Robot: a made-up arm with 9 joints. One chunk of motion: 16 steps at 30 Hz.
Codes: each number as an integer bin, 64 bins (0 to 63) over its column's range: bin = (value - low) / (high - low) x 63, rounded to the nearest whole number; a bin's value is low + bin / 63 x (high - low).
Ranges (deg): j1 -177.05..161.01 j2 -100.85..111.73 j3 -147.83..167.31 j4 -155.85..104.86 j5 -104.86..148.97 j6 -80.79..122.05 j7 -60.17..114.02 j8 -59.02..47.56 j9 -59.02..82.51
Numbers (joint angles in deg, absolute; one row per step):
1: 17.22 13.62 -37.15 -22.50 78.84 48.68 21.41 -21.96 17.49
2: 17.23 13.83 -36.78 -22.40 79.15 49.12 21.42 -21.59 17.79
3: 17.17 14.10 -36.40 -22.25 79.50 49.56 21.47 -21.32 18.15
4: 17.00 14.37 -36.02 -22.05 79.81 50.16 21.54 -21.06 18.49
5: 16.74 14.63 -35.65 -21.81 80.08 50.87 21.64 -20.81 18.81
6: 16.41 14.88 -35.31 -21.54 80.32 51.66 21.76 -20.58 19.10
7: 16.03 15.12 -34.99 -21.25 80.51 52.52 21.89 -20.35 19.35
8: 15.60 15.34 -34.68 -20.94 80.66 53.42 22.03 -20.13 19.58
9: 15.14 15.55 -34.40 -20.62 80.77 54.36 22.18 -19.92 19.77
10: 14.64 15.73 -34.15 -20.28 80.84 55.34 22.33 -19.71 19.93
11: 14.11 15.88 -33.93 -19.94 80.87 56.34 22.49 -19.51 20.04
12: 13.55 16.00 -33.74 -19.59 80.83 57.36 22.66 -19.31 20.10
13: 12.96 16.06 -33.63 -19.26 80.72 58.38 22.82 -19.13 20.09
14: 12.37 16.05 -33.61 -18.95 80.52 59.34 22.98 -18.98 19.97
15: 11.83 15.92 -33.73 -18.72 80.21 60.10 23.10 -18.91 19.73
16: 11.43 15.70 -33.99 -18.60 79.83 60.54 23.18 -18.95 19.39
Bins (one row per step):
1: 36 34 22 32 46 40 30 22 34
2: 36 34 22 32 46 40 30 22 34
3: 36 34 22 32 46 40 30 22 34
4: 36 34 22 32 46 41 30 22 35
5: 36 34 22 32 46 41 30 23 35
6: 36 34 22 32 46 41 30 23 35
7: 36 34 23 33 46 41 30 23 35
8: 36 34 23 33 46 42 30 23 35
9: 36 34 23 33 46 42 30 23 35
10: 36 35 23 33 46 42 30 23 35
11: 36 35 23 33 46 43 30 23 35
12: 36 35 23 33 46 43 30 23 35
13: 35 35 23 33 46 43 30 24 35
14: 35 35 23 33 46 44 30 24 35
15: 35 35 23 33 46 44 30 24 35
16: 35 35 23 33 46 44 30 24 35

